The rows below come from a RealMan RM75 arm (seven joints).
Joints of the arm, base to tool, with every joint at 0 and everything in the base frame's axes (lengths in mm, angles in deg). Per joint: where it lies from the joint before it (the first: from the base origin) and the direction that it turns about. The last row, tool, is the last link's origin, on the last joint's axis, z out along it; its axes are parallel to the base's.
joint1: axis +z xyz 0 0 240.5
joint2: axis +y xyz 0 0 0
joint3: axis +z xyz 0 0 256
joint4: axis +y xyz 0 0 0
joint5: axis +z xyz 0 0 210
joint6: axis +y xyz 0 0 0
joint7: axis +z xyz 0 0 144
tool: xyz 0 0 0
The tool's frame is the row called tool.
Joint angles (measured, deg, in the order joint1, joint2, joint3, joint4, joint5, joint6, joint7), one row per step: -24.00 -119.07 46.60 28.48 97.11 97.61 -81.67; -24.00 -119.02 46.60 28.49 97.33 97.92 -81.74; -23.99 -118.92 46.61 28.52 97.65 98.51 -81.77; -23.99 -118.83 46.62 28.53 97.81 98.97 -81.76; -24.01 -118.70 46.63 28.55 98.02 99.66 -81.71; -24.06 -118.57 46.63 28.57 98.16 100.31 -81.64; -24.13 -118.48 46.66 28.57 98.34 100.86 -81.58; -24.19 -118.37 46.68 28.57 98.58 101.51 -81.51; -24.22 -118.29 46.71 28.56 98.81 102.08 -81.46
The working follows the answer.
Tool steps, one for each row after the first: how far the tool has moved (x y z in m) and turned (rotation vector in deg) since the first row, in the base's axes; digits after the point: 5 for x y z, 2 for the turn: 0.00005 -0.00079 0.00015 -0.31 0.00 -0.20; 0.00020 -0.00219 0.00064 -0.77 -0.03 -0.63; 0.00038 -0.00312 0.00121 -1.05 -0.09 -0.98; 0.00080 -0.00438 0.00213 -1.42 -0.21 -1.54; 0.00137 -0.00532 0.00316 -1.71 -0.35 -2.10; 0.00198 -0.00620 0.00372 -2.04 -0.44 -2.61; 0.00253 -0.00735 0.00440 -2.44 -0.53 -3.19; 0.00294 -0.00857 0.00482 -2.83 -0.62 -3.66
Tool pose at each row, in the base's axes (x y z in m, rotation vector in deg; rounded; the steps above come from the unrounded poses): -0.26059 0.28261 -0.01411 -152.11 -51.45 -66.94; -0.26054 0.28182 -0.01397 -152.50 -51.47 -66.94; -0.26039 0.28042 -0.01347 -153.18 -51.32 -67.01; -0.26021 0.27949 -0.01290 -153.64 -51.13 -67.14; -0.25979 0.27823 -0.01199 -154.32 -50.76 -67.37; -0.25922 0.27729 -0.01095 -154.92 -50.32 -67.64; -0.25860 0.27641 -0.01040 -155.53 -49.96 -67.84; -0.25806 0.27525 -0.00972 -156.25 -49.58 -68.03; -0.25765 0.27404 -0.00929 -156.89 -49.32 -68.20

